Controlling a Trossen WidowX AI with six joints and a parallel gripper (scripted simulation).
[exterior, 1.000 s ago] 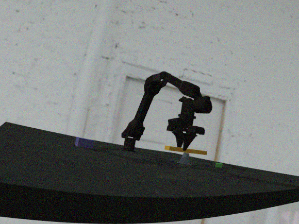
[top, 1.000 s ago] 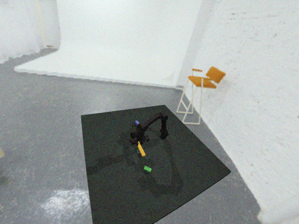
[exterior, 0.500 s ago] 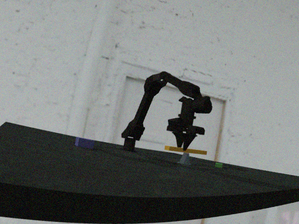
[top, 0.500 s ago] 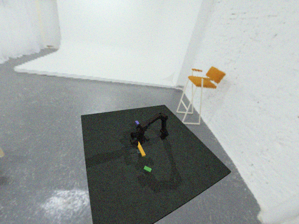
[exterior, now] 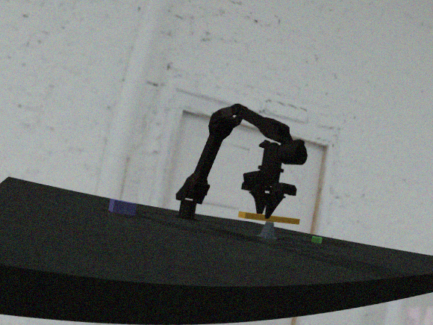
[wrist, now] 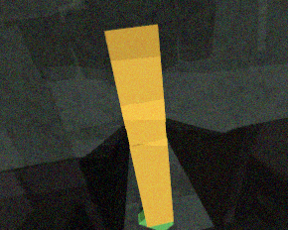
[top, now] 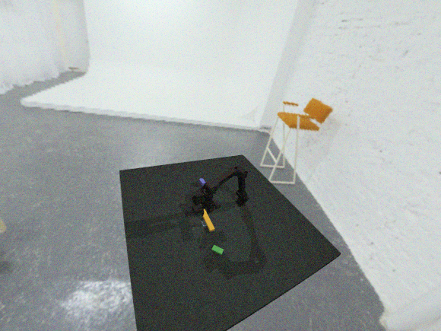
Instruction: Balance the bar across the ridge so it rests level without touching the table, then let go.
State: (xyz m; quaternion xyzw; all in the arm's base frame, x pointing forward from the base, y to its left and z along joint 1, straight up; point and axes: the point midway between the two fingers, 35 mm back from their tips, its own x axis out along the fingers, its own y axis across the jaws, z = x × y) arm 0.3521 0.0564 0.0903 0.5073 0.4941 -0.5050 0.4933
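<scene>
Right now my gripper tip is 3 cm to the right of the yellow bar. Also, from my gripper tip: purple block 36 cm to the right, 14 cm behind, 4 cm below; then green block 24 cm to the left, 5 cm below, 1 cm ahead.
</scene>
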